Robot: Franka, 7 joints.
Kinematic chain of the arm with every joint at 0, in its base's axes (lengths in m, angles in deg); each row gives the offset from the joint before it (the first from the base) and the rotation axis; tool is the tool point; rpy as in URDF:
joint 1: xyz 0 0 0.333 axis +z
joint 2: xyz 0 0 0 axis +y
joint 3: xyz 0 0 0.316 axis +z
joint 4: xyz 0.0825 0 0 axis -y
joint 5: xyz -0.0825 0 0.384 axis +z
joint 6: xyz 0 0 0 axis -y
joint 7: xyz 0.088 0 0 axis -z
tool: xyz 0 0 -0.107 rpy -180 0 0
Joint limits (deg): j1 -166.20..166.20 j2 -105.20..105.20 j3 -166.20..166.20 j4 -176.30..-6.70 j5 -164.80..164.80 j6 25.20..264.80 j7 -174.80..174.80
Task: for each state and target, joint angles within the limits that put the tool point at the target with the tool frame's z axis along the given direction. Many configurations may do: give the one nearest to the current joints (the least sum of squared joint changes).
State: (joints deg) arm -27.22 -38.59 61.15 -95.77 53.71 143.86 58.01
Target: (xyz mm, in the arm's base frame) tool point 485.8 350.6 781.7 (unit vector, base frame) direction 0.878 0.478 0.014
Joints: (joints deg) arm -73.24 -34.84 86.63 -81.28 84.82 167.40 58.01
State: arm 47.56 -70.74 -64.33 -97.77 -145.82 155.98 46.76
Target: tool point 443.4 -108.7 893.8 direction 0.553 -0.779 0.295
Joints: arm 62.84 -33.88 -43.02 -93.00 -124.09 113.89 46.76
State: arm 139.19 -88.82 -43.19 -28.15 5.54 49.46 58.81
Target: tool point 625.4 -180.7 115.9 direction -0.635 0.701 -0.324
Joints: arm 128.44 -103.21 -89.35 -46.82 -42.95 51.14 58.81
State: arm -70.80 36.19 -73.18 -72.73 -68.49 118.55 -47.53
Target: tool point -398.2 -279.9 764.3 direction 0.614 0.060 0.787
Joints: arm -84.29 74.60 -116.83 -99.65 -100.23 76.08 -47.53
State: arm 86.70 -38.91 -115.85 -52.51 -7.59 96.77 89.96
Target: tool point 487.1 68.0 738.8 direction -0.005 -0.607 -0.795
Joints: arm 111.68 14.24 -108.19 -79.40 -24.79 74.11 89.96
